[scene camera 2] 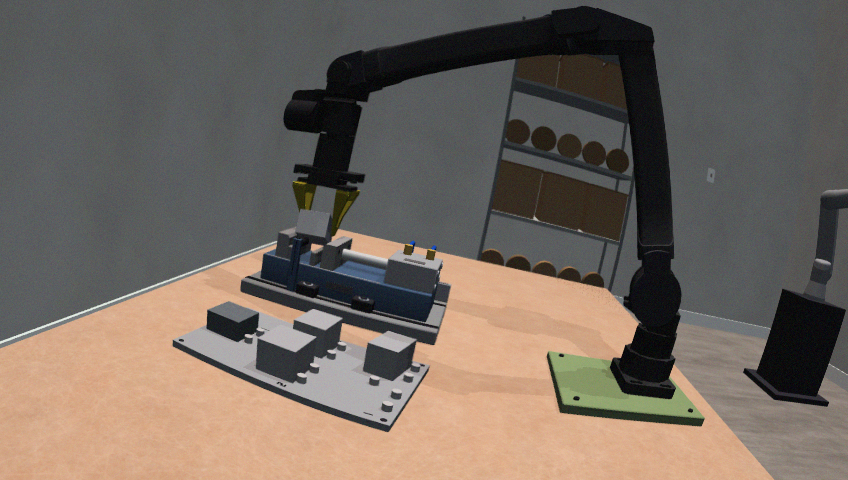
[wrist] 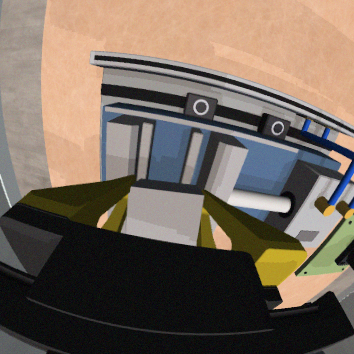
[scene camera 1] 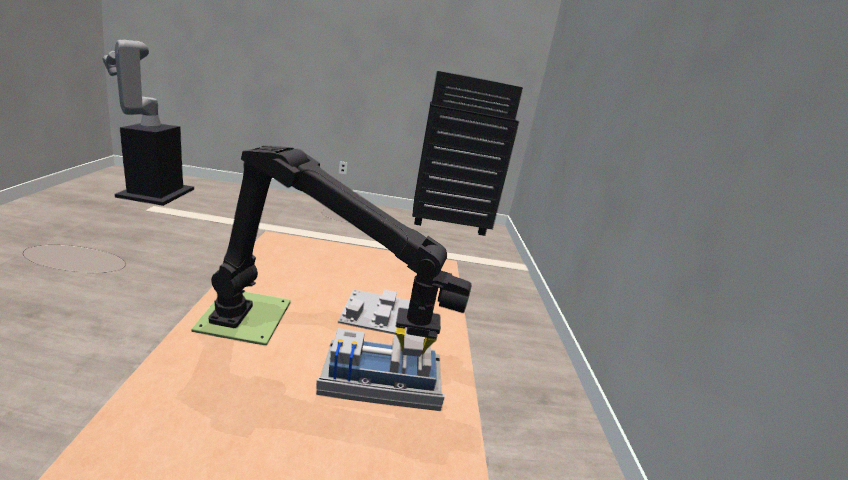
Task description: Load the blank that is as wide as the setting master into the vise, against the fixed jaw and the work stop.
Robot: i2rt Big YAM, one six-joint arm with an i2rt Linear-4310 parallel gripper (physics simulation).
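My gripper is shut on a light grey blank, held slightly tilted at about jaw-top height over the vise. The fixed jaw is at the outer end. The moving jaw stands apart from it, with two thin strips between. A dark blue upright post, seemingly the work stop, stands on the tray side. The blank's underside is hidden. Which block is the setting master is unclear.
A grey tray beside the vise bears a dark block and three lighter blocks among small pegs. Blue hoses rise at the vise's cylinder end. The arm stands on a green plate.
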